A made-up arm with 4 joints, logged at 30 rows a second.
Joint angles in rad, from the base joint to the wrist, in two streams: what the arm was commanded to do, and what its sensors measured. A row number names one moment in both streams.
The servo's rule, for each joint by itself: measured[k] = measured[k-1] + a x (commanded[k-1-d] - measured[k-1]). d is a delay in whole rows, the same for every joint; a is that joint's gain. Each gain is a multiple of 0.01, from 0.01 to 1. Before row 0 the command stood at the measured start. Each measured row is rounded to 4 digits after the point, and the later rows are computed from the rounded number. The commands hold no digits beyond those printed.
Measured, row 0:
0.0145 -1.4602 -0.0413 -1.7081
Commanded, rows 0 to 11:
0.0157 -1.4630 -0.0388 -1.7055
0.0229 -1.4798 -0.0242 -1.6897
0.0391 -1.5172 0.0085 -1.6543
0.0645 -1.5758 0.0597 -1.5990
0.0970 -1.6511 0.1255 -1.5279
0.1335 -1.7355 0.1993 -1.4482
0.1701 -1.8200 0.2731 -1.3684
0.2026 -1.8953 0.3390 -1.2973
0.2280 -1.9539 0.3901 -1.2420
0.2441 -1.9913 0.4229 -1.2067
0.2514 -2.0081 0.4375 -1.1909
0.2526 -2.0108 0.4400 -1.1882
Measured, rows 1 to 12:
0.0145 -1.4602 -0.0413 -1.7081
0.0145 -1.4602 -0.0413 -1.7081
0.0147 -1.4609 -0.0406 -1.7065
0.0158 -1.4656 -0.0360 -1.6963
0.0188 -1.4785 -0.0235 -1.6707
0.0247 -1.5028 -0.0002 -1.6270
0.0341 -1.5399 0.0350 -1.5665
0.0470 -1.5888 0.0810 -1.4943
0.0630 -1.6466 0.1348 -1.4175
0.0811 -1.7088 0.1920 -1.3442
0.1002 -1.7701 0.2475 -1.2819
0.1189 -1.8254 0.2966 -1.2360
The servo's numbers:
d 2
a 0.13 0.25 0.28 0.61

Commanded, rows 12 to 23:
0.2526 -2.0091 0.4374 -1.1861
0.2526 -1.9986 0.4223 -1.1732
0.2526 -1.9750 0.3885 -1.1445
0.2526 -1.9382 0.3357 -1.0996
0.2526 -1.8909 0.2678 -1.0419
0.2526 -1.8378 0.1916 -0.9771
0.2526 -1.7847 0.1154 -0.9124
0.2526 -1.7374 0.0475 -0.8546
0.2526 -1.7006 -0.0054 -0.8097
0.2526 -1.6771 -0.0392 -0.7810
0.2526 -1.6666 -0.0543 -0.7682
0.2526 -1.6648 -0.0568 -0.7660
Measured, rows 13 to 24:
0.1361 -1.8711 0.3361 -1.2085
0.1512 -1.9060 0.3652 -1.1961
0.1644 -1.9318 0.3854 -1.1900
0.1759 -1.9485 0.3957 -1.1798
0.1859 -1.9551 0.3937 -1.1583
0.1946 -1.9509 0.3775 -1.1225
0.2021 -1.9359 0.3468 -1.0733
0.2087 -1.9114 0.3033 -1.0146
0.2144 -1.8797 0.2507 -0.9523
0.2194 -1.8441 0.1938 -0.8927
0.2237 -1.8082 0.1380 -0.8421
0.2275 -1.7754 0.0884 -0.8048

